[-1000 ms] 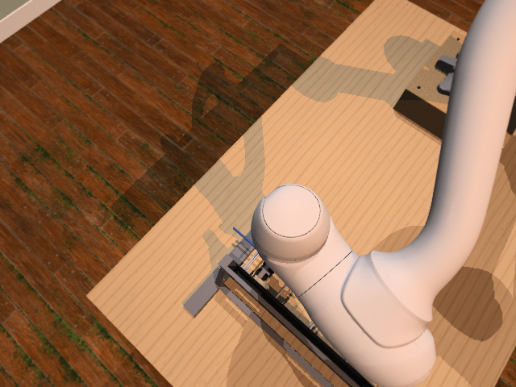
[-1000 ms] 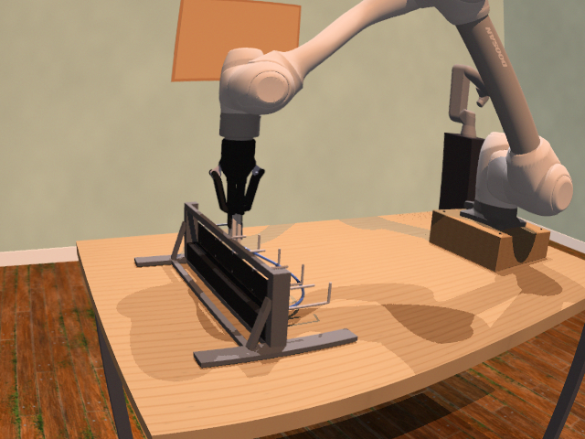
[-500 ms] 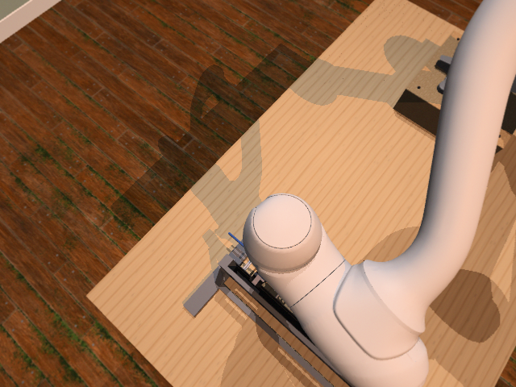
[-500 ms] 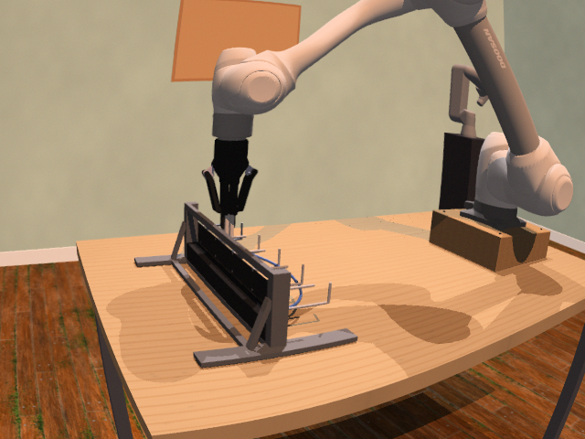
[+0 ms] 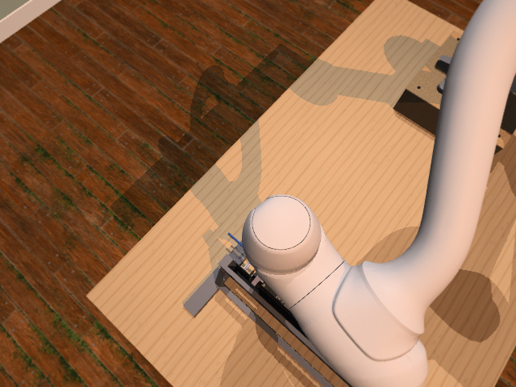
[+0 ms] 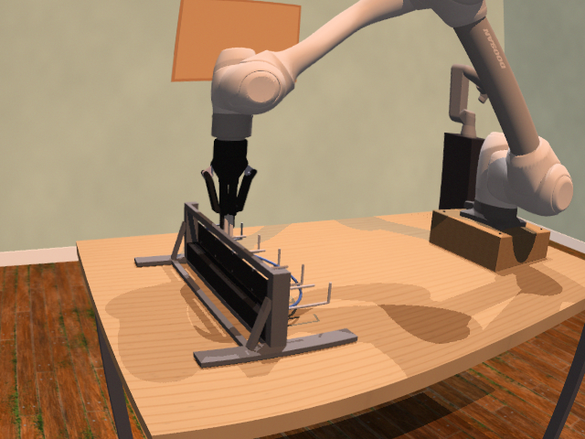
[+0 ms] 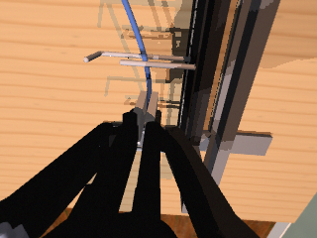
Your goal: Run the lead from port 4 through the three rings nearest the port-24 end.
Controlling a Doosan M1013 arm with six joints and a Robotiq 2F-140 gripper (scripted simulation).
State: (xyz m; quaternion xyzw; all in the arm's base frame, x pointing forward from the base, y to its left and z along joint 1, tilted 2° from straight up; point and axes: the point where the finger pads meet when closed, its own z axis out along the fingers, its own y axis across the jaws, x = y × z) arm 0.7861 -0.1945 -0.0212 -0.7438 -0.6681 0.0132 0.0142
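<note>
My hand is 140 mm to the left of the lead end, 40 mm above it and 10 mm past it. Round my hand: dark grey rack (140 mm to the left, 80 mm ahead, 30 mm below).
</note>
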